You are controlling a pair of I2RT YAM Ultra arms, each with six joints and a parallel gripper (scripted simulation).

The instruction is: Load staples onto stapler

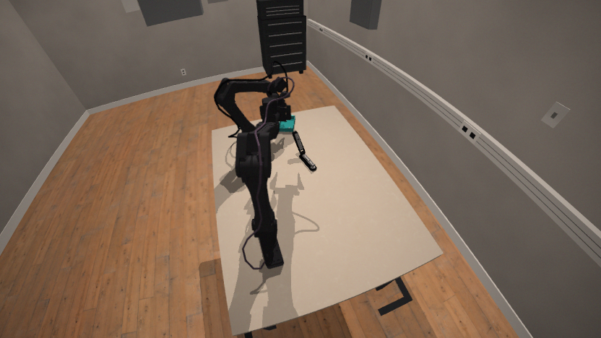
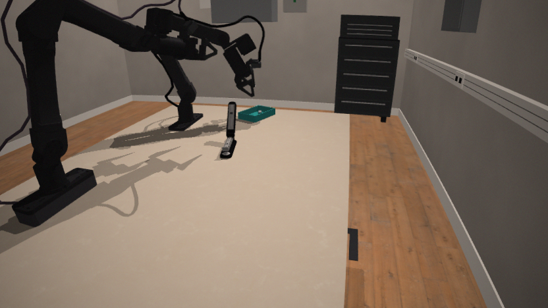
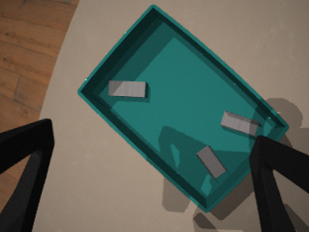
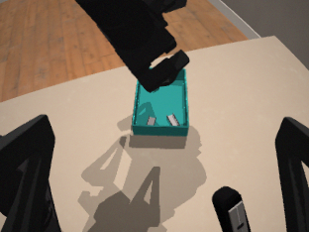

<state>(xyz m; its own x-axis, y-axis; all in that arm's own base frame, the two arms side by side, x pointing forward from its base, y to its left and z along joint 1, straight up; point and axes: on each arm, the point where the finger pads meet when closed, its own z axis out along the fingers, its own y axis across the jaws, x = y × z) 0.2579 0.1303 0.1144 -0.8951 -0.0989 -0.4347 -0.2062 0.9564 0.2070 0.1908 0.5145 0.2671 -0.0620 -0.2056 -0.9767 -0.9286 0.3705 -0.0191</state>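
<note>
Right now my left hand is 1 cm short of the staple stick, 5 cm to the right of it and 11 cm above it. Round my left hand: black stapler: 3 cm ahead, 32 cm to the right, 7 cm below; teal tray: 2 cm ahead, 10 cm below.
</note>
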